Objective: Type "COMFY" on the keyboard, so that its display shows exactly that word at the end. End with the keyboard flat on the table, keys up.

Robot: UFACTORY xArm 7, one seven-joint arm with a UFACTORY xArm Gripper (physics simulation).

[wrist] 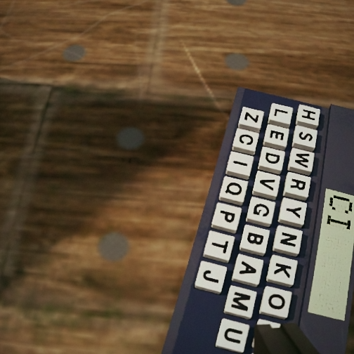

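The dark blue keyboard (192, 320) lies keys up on the right side of the wrist view, its rows running down the view. Its pale display (330, 275) reads "CI", turned sideways, and is cut by the right edge. The C key (245, 140), O key (276, 302), M key (240, 301) and Y key (293, 212) show. An F key does not show. My gripper (275, 328) is shut and empty at the bottom edge, just below the O key in the view and over a mostly hidden key. Whether it touches that key cannot be told.
The brown wooden table (165, 200) spreads left of and above the keyboard, with round grey spots and a dark shadow on it. The U key (233, 335) is beside the gripper, and the I key (239, 164) is in the row nearest the keyboard's left edge.
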